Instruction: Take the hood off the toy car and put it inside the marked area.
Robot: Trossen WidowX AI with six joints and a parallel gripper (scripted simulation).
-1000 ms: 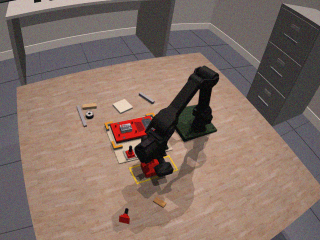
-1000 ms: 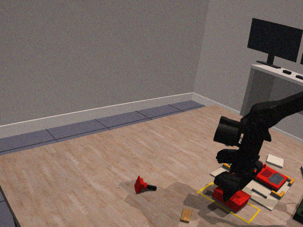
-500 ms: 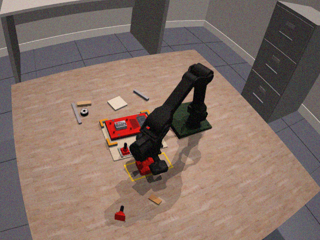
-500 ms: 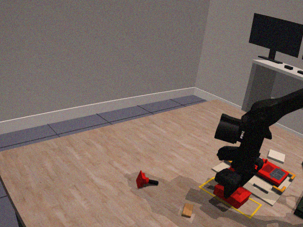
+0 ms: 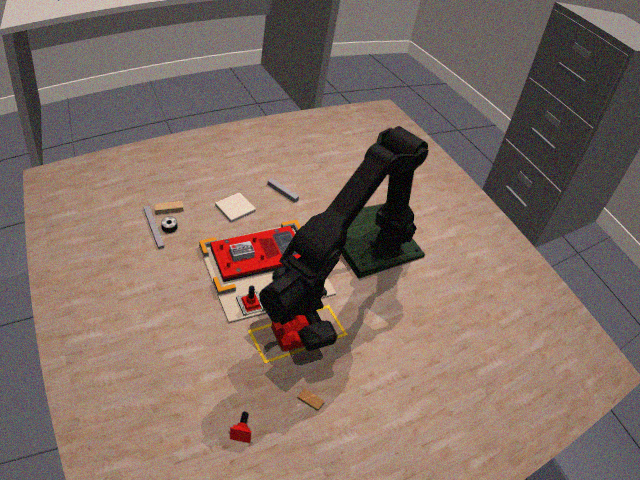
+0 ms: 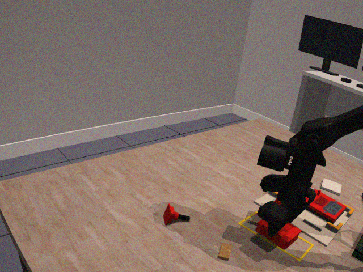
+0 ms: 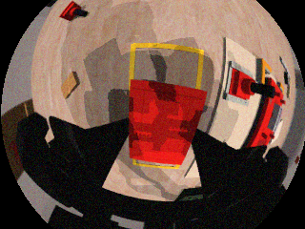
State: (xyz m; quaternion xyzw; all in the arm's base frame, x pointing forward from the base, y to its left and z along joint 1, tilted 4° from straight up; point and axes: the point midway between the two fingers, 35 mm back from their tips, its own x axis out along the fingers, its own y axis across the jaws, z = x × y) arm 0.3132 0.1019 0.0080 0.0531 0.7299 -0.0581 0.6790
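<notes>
Now: the hood right at my gripper tip. Also, from my gripper tip: wheel 130 mm ahead, 400 mm to the right; then white tile 50 mm behind, 390 mm to the right, 10 mm below.
</notes>
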